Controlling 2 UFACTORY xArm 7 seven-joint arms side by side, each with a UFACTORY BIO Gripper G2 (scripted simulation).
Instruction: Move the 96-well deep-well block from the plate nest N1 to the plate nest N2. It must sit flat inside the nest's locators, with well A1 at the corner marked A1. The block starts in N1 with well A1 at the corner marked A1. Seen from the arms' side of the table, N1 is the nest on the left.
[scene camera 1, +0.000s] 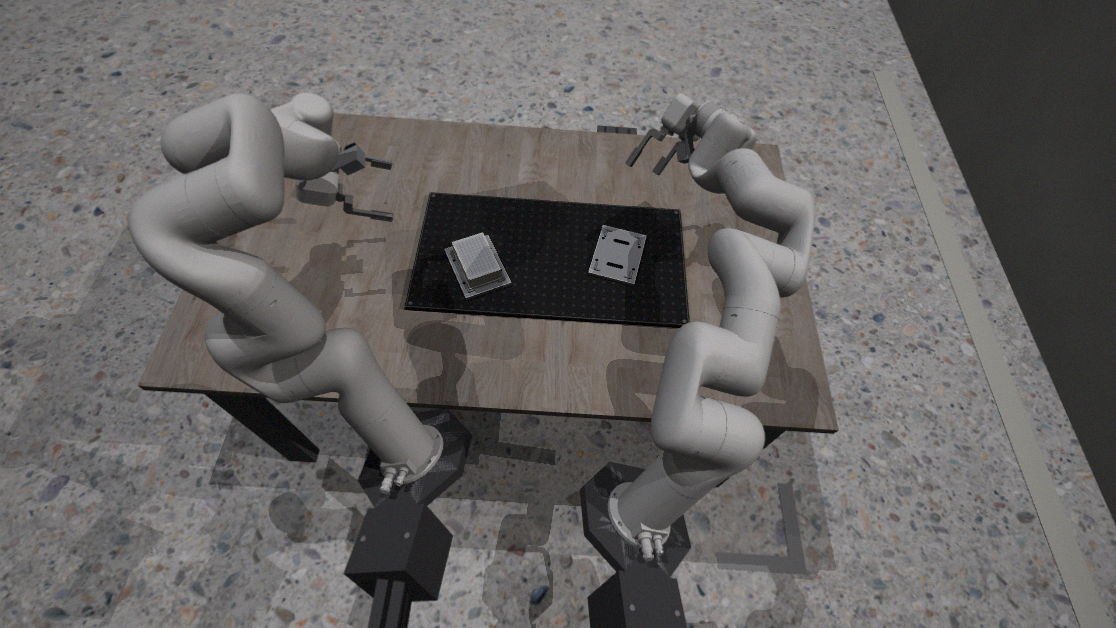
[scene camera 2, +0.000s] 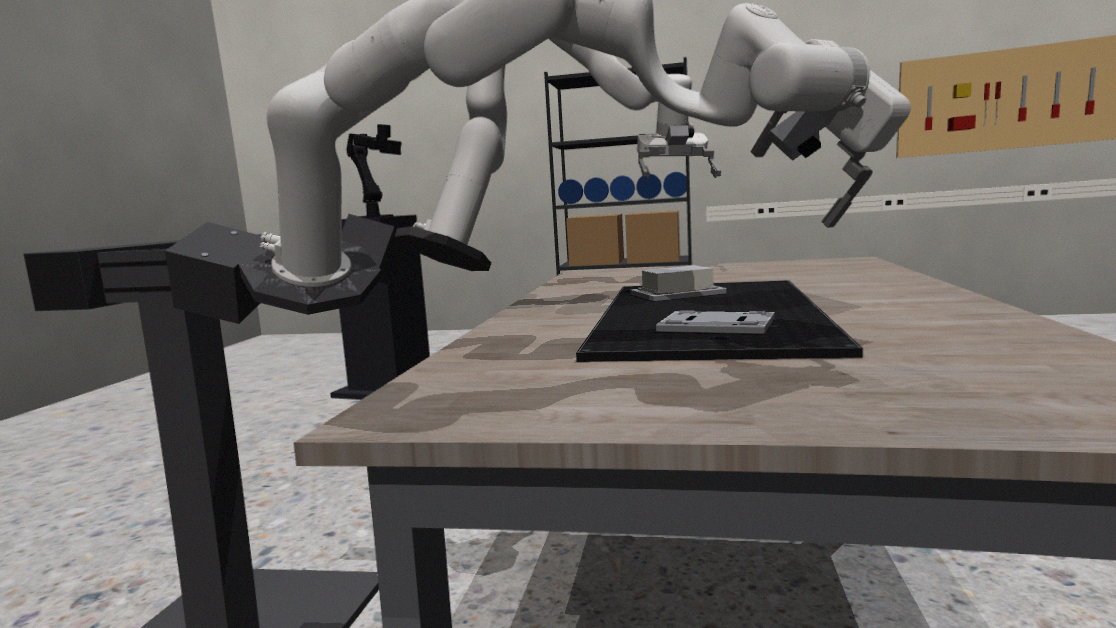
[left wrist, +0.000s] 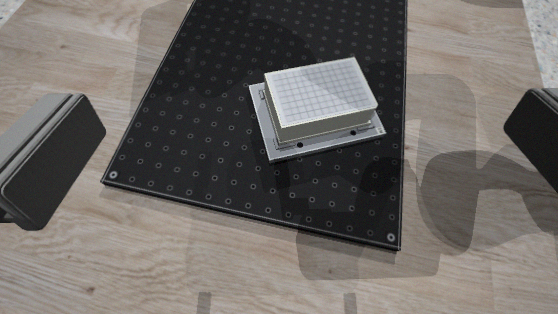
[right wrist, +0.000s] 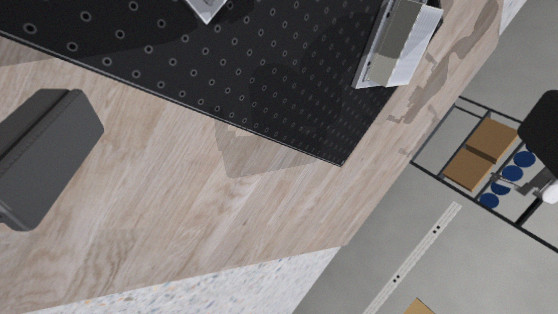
The left gripper (scene camera 1: 391, 190): 131 cm from the lens. The right gripper (scene camera 1: 642, 169): 142 cm from the lens. A pale deep-well block (scene camera 1: 476, 260) is 141 cm from the lens.
